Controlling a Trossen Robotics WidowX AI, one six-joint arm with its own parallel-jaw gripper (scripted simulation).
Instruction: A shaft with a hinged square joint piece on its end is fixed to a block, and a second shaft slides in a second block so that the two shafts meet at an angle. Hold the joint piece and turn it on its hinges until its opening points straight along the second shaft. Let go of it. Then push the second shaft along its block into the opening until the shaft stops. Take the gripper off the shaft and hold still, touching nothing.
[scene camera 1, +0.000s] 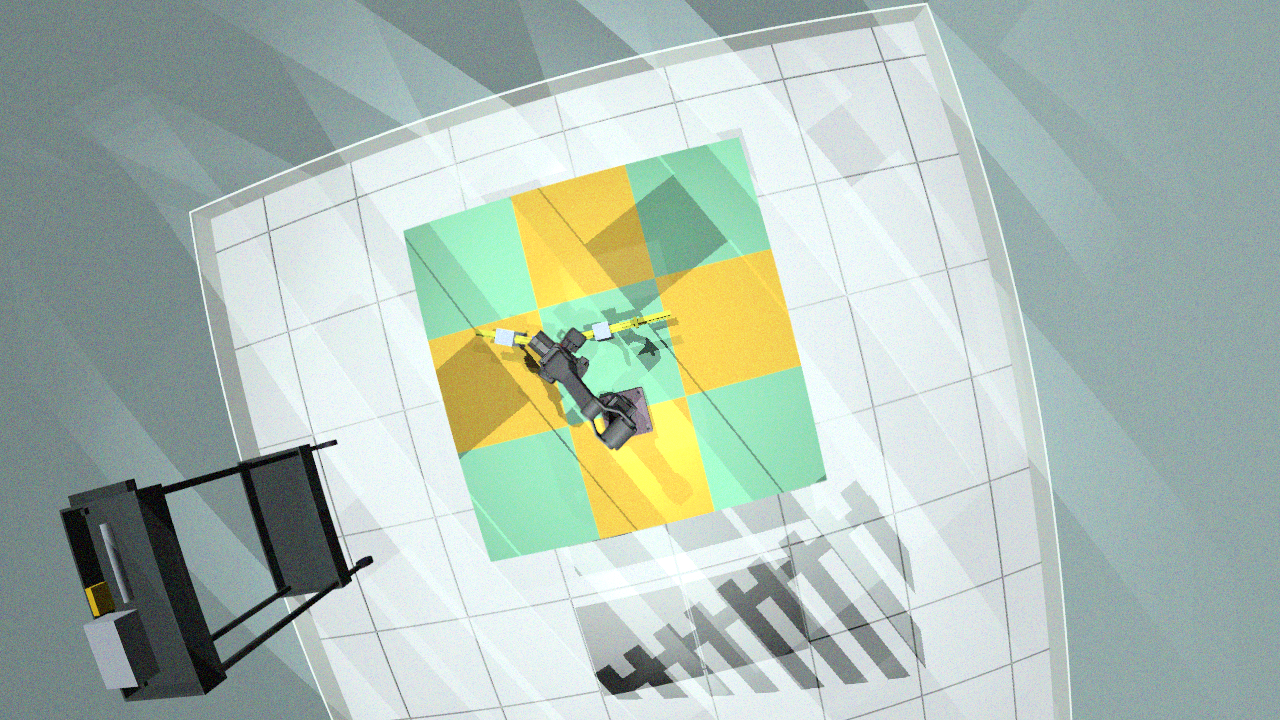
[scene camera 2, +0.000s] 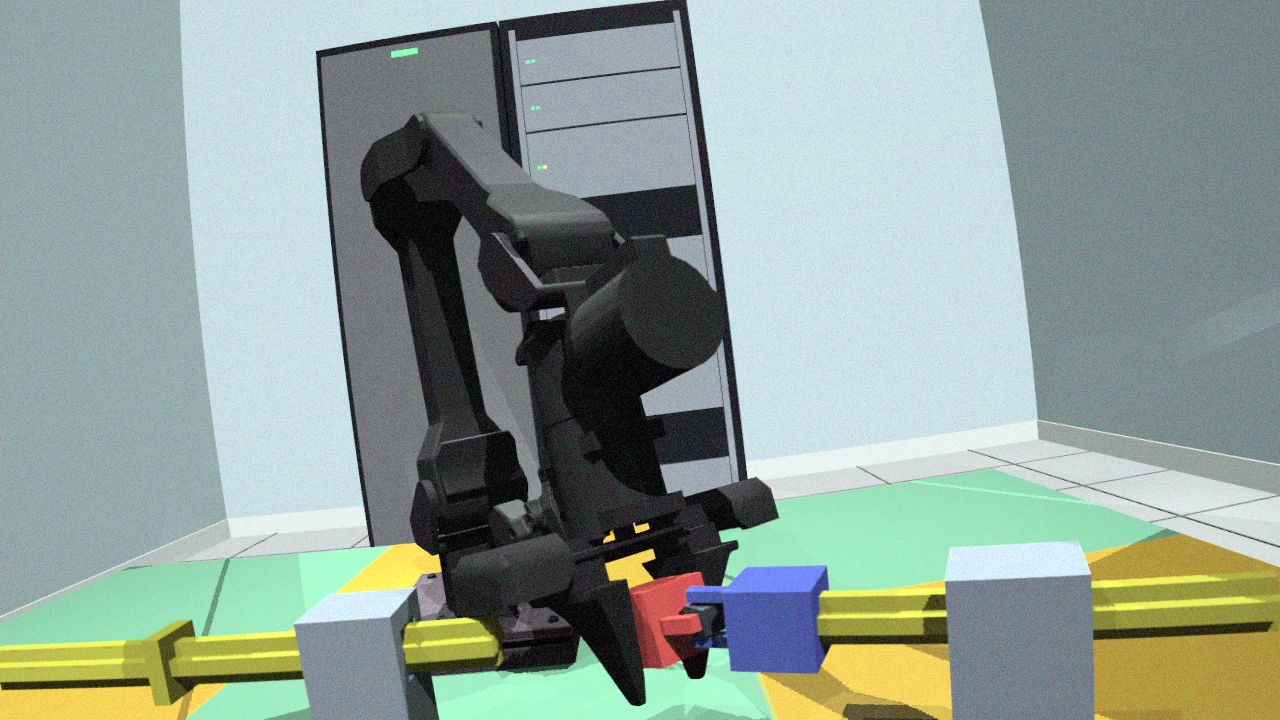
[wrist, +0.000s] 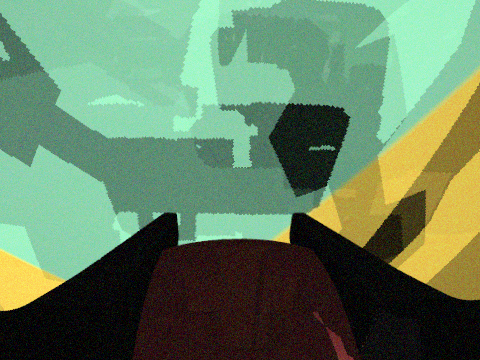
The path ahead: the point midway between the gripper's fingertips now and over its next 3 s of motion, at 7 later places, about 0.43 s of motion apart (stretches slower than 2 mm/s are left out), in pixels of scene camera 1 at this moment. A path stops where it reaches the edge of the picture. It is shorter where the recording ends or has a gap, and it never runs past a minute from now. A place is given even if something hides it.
My gripper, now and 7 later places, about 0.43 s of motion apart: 563, 352; 565, 350; 565, 349; 567, 346; 567, 344; 567, 342; 567, 342; 565, 341
